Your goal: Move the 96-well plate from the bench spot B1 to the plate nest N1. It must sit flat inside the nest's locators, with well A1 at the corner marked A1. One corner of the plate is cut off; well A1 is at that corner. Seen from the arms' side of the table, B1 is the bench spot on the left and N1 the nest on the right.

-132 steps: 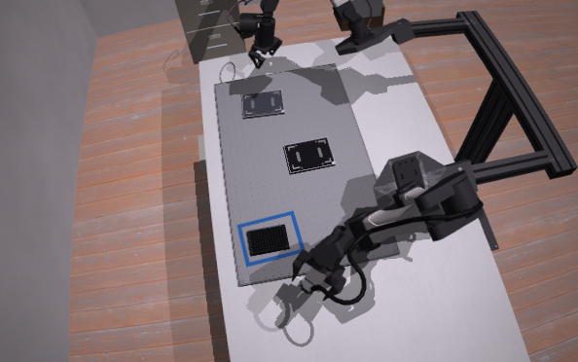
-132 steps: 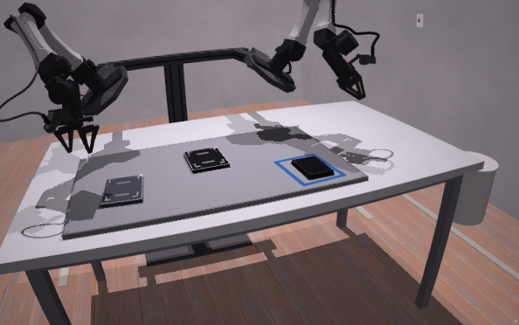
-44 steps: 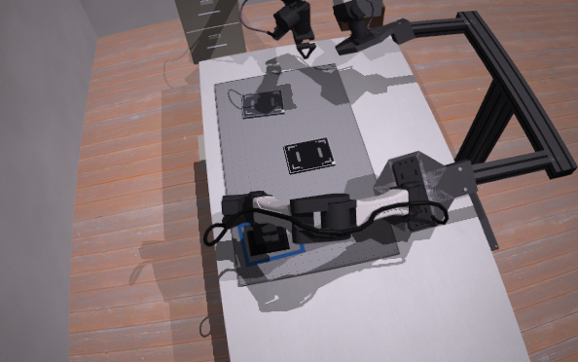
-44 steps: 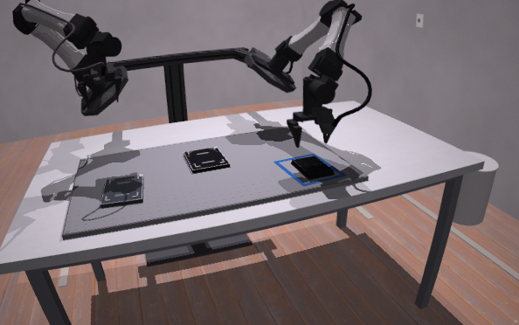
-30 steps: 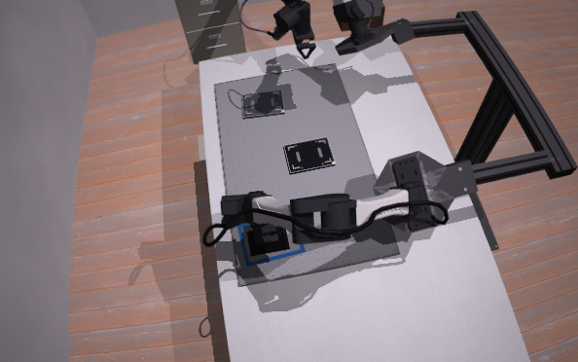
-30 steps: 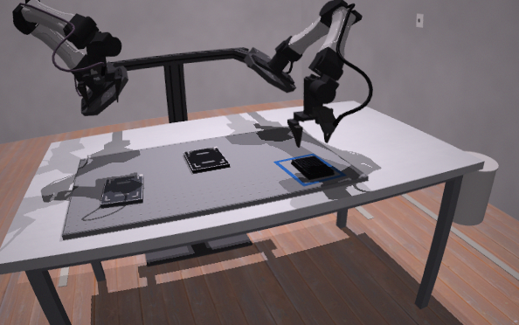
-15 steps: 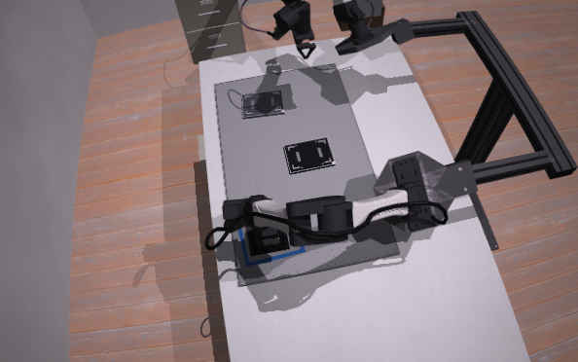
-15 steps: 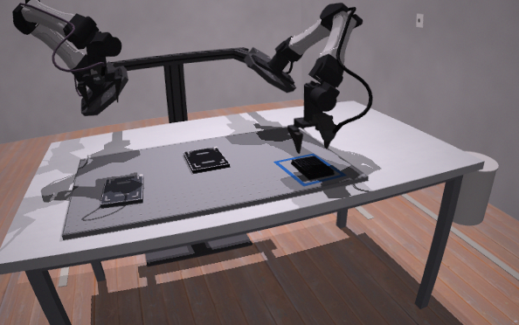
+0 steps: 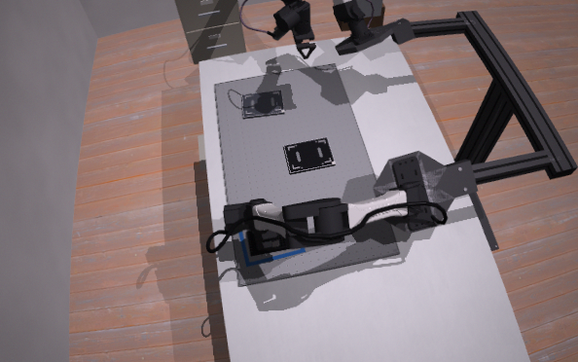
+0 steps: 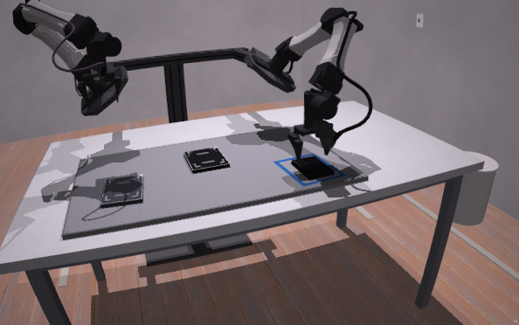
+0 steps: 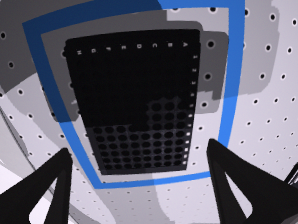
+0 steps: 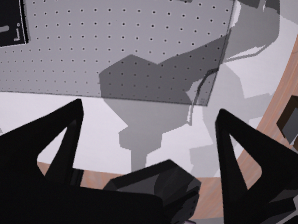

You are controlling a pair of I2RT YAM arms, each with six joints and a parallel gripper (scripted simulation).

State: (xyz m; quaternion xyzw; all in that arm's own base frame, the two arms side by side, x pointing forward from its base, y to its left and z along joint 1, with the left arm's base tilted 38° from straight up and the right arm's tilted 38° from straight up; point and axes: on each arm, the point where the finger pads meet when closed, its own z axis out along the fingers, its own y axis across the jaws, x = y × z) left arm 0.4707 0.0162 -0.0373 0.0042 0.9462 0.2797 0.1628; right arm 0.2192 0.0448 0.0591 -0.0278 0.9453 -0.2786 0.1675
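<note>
Now: the black 96-well plate 40 mm below my left hand. Also, from my left hand: nest N1: 30 mm behind, 580 mm to the right, 40 mm below.
</note>
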